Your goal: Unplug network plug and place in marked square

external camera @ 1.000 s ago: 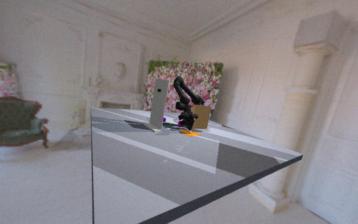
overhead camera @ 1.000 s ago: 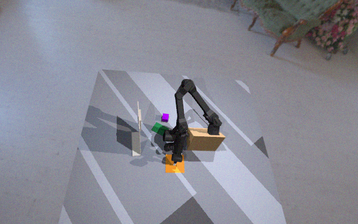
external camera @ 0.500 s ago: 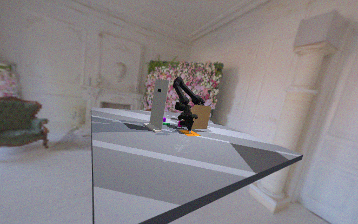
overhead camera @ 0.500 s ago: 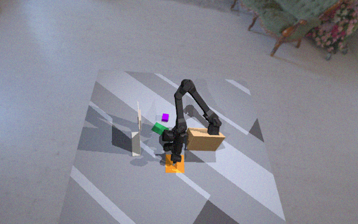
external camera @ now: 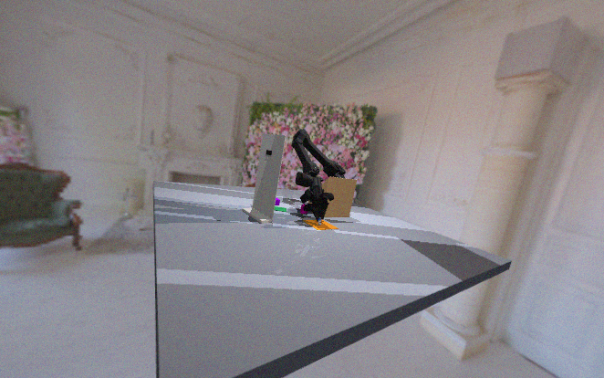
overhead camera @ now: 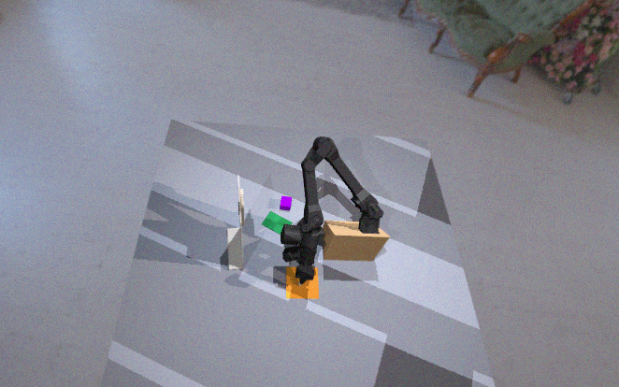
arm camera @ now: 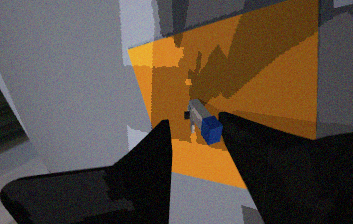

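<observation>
Now: gripper tip 1 cm above the blue network plug. From my gripper tip the other things lie so: upright panel (24 cm ahead, 14 cm above, 13 cm to the right); then orange marked square (2 cm below, 1 cm behind).
</observation>
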